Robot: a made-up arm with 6 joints.
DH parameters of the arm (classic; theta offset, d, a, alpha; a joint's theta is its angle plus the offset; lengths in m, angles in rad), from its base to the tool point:
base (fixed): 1.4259 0 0.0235 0
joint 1: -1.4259 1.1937 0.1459 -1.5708
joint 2: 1.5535 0 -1.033 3.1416
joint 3: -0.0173 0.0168 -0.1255 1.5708
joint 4: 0 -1.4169 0.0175 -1.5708
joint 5: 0 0.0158 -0.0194 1.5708
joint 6: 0 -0.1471 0.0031 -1.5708
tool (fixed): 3.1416 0.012 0 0
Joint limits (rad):
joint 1: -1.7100..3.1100
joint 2: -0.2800..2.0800
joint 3: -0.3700..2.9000
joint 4: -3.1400..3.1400
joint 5: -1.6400..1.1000
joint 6: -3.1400..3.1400
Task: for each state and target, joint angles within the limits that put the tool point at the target. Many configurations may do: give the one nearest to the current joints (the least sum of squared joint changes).
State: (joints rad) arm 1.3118 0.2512 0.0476 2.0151 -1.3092 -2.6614
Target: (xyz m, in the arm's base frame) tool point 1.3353 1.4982 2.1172
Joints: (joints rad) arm 0.9139 0.3620 0.1974 2.0185 -1.2858 -2.6637
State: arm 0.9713 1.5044 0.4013 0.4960 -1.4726 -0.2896
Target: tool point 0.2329 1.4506 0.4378
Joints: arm 1.4841 0.9777 -0.2596 0.3975 -1.6310 -0.3043
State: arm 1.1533 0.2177 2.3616 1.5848 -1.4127 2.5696
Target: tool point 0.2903 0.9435 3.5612
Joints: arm 1.4365 0.5464 1.8405 1.5553 -1.1993 2.5589
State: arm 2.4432 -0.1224 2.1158 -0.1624 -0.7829 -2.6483
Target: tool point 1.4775 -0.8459 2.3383
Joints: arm 2.6018 -0.2800 2.7144 -0.1580 -0.3556 -2.6948
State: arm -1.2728 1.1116 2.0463 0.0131 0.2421 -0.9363
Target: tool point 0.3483 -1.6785 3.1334
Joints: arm -1.3496 1.0308 2.0322 0.0122 0.2353 -0.9359
